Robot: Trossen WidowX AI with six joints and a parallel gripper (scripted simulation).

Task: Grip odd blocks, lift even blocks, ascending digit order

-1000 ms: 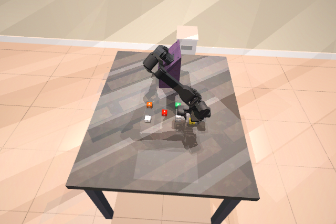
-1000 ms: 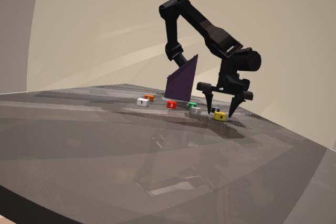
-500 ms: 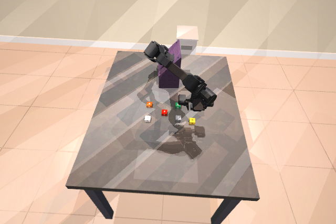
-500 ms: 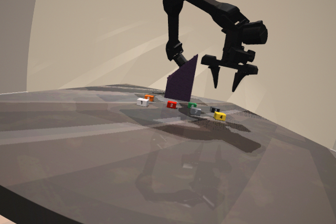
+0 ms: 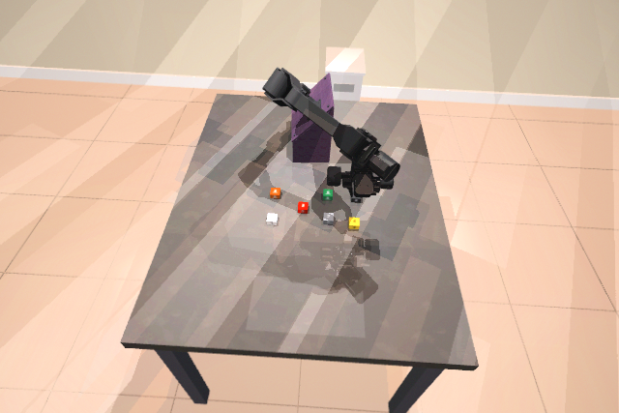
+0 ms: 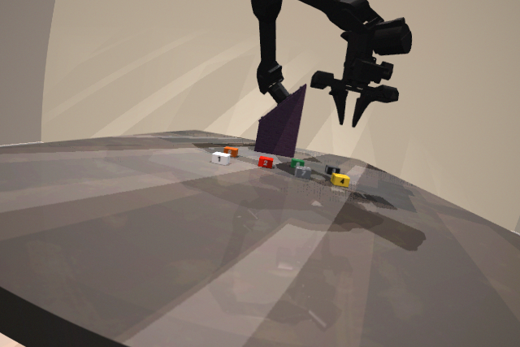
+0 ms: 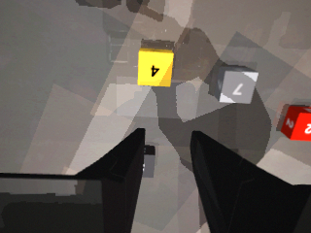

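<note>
Now: the green block 10 cm behind my gripper tip, 8 cm to the right of it and 12 cm below it. The rest, counted from my gripper tip: yellow block marked 4: 1 cm ahead, 1 cm to the left, 12 cm below; grey block marked 7: 8 cm to the right, 12 cm below; black block: 10 cm behind, 2 cm to the left, 12 cm below.
</note>
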